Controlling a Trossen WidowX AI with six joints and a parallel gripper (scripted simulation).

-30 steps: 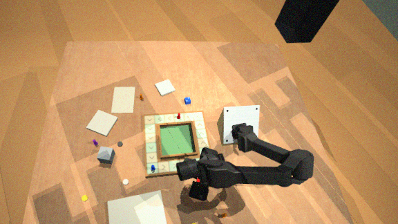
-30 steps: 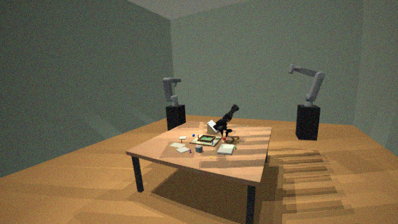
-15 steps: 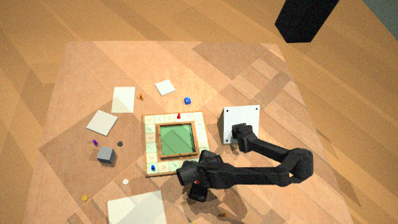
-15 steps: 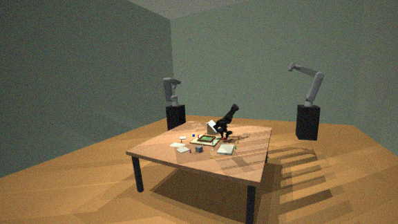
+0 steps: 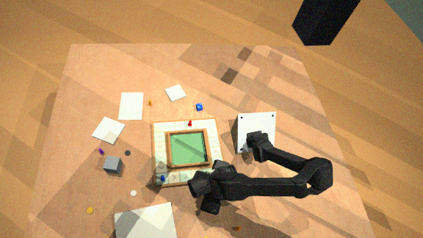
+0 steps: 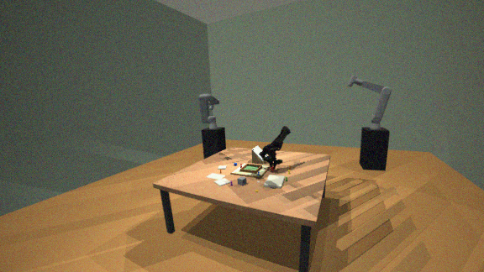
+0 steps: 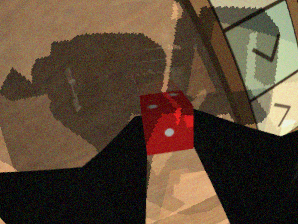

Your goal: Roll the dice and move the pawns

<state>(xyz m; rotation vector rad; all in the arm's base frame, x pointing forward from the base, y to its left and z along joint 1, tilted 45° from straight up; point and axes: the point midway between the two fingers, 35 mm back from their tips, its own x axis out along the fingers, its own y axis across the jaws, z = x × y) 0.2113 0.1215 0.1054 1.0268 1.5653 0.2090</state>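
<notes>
Now: gripper tip 3 cm past the blue die and 39 cm to the left of it. Also, from my gripper tip: red pawn (3 cm ahead, 30 cm to the right, 2 cm above); then blue pawn (18 cm ahead, 8 cm to the right, 2 cm above); then red die (right at my gripper tip).
</notes>
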